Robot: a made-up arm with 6 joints.
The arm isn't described. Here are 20 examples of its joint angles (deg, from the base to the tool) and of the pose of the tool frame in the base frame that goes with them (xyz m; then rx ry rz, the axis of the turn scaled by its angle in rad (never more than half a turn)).
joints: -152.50 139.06 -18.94 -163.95 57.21 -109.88
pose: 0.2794 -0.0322 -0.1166 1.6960 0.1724 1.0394
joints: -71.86 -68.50 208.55 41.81 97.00 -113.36
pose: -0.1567 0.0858 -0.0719 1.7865 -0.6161 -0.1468
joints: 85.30 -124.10 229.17 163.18 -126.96 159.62
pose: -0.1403 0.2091 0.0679 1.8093 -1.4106 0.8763
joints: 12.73 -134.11 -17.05 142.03 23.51 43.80
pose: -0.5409 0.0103 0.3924 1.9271 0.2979 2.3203
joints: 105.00 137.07 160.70 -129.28 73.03 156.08
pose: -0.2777 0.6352 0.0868 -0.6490 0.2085 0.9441
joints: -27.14 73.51 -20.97 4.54 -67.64 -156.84
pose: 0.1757 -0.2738 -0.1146 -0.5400 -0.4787 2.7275
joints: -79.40 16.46 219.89 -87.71 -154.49 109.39
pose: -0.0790 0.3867 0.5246 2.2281 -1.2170 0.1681
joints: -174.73 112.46 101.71 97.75 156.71 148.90
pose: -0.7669 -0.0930 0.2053 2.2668 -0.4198 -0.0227
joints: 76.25 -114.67 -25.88 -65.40 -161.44 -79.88
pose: 0.0356 -0.1419 0.5734 -0.6052 1.5251 1.0843
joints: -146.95 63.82 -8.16 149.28 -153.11 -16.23
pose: -0.3468 -0.3939 -0.0168 0.1445 -1.7255 0.4336
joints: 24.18 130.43 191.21 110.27 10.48 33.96
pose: 0.2779 0.1871 0.5204 -2.0625 -1.0263 -0.9854
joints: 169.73 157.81 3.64 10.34 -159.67 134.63
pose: 0.3031 0.1090 -0.2671 0.2063 -2.0812 1.0202
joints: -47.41 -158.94 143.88 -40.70 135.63 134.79
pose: -0.0618 -0.1165 -0.4858 1.7990 -1.0929 2.1938
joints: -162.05 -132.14 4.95 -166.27 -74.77 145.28
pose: 0.5659 0.0159 0.3790 -2.6632 0.0893 0.7374
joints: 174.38 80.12 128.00 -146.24 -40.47 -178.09
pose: -0.6965 -0.0685 0.5842 1.9663 -1.0074 2.0516
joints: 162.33 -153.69 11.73 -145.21 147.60 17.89
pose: 0.4920 -0.2981 0.1734 -0.8315 -2.7102 0.2973
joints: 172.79 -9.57 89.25 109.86 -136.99 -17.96
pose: 0.2660 -0.0898 0.9925 -0.0941 1.0115 0.9294
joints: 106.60 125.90 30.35 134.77 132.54 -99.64
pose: -0.2045 0.2818 -0.4000 0.3367 -1.7952 -0.8051
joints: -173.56 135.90 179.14 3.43 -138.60 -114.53
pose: -0.5617 0.1013 0.3446 -0.9342 1.2536 0.9182
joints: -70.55 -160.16 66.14 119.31 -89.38 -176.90
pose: -0.0308 0.3284 -0.4754 0.0669 1.0092 -2.1298
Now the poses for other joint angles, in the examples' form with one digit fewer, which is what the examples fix.
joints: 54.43 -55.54 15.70 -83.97 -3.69 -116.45
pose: 0.037 0.023 0.812 -1.685 -1.237 -1.142
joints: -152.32 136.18 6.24 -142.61 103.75 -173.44
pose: 0.194 -0.046 -0.263 2.329 1.497 1.438
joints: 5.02 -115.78 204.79 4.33 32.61 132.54
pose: 0.089 -0.156 -0.167 -2.372 -0.095 0.204
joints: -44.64 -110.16 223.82 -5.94 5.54 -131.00
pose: -0.039 -0.190 -0.073 2.341 -0.784 -0.787
